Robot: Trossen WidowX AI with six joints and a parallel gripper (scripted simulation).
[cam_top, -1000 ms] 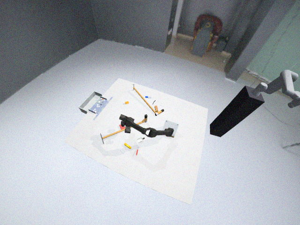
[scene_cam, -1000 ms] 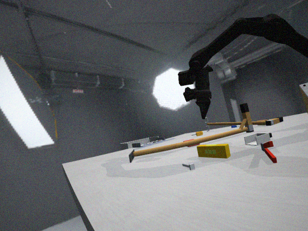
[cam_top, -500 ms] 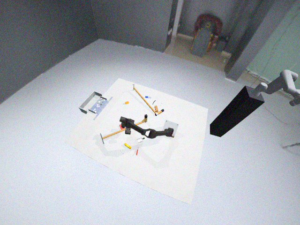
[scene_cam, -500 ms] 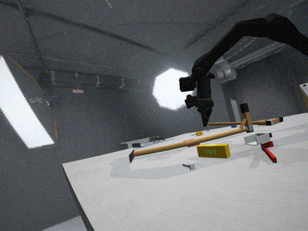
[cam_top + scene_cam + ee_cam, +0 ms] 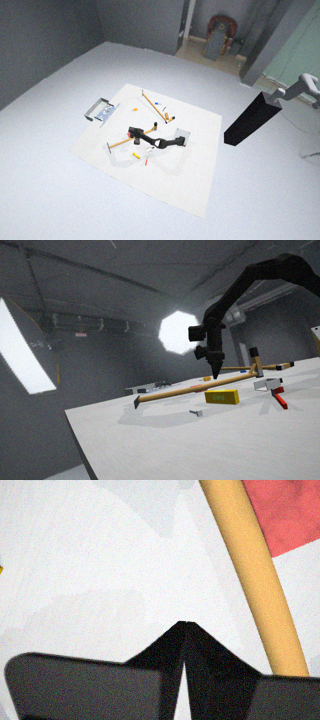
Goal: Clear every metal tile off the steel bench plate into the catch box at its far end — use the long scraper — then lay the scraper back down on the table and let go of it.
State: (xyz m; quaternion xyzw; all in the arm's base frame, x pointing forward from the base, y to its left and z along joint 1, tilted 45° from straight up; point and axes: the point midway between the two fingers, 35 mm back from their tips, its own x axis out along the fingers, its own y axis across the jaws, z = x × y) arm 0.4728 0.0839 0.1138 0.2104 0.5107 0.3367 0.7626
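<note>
Now: gripper tip 50 mm short of the long scraper, 20 mm to the left of it and 20 mm below it. The rest, counted from my gripper tip: metal bracket: 190 mm behind, 40 mm to the left, 40 mm below; then yellow block: 60 mm behind, 170 mm to the left, 20 mm below; then red block: 100 mm ahead, 40 mm to the right, 30 mm below.
</note>
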